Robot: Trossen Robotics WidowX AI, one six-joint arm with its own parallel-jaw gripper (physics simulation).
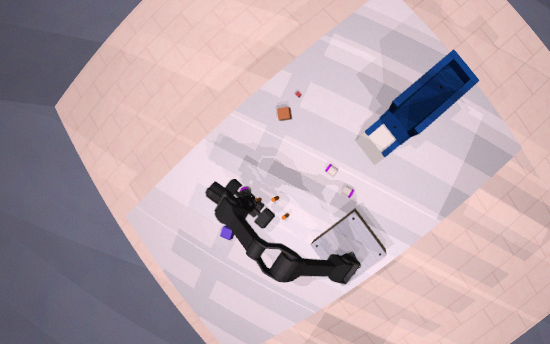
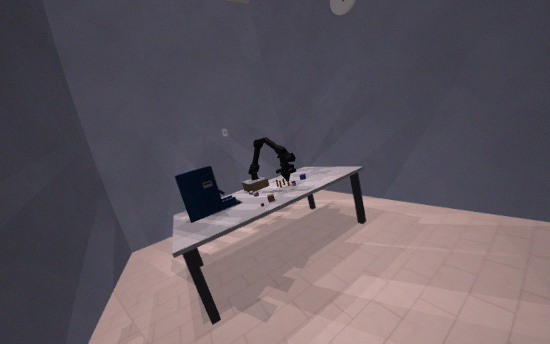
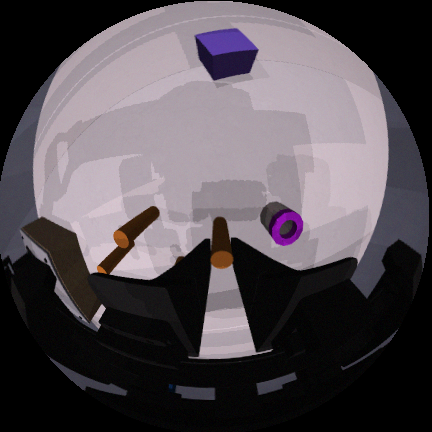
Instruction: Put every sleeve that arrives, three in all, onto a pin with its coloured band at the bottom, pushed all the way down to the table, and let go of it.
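Note:
My gripper (image 1: 256, 201) (image 2: 288, 180) (image 3: 220, 243) is shut on an upright brown pin with an orange top (image 3: 221, 250). Beside it a grey sleeve (image 1: 244, 189) (image 2: 293, 183) (image 3: 286, 227) stands on the table, off the pins, with its purple band at the top. Two more pins (image 1: 275, 199) (image 3: 135, 227) (image 1: 285, 216) (image 3: 116, 257) stand bare nearby; another pin (image 3: 180, 260) is mostly hidden by a finger. Two pale sleeves with purple bands (image 1: 331, 170) (image 1: 348, 191) lie on their sides between the pins and the blue chute.
A purple cube (image 1: 226, 233) (image 2: 303, 176) (image 3: 227, 55) lies near the arm. An orange cube (image 1: 284, 114) (image 2: 270, 198) and a small red cube (image 1: 298, 94) (image 2: 262, 204) lie farther off. The large blue chute (image 1: 425, 124) (image 2: 197, 195) and a box (image 1: 345, 232) (image 2: 255, 185) beside the arm's base are obstacles.

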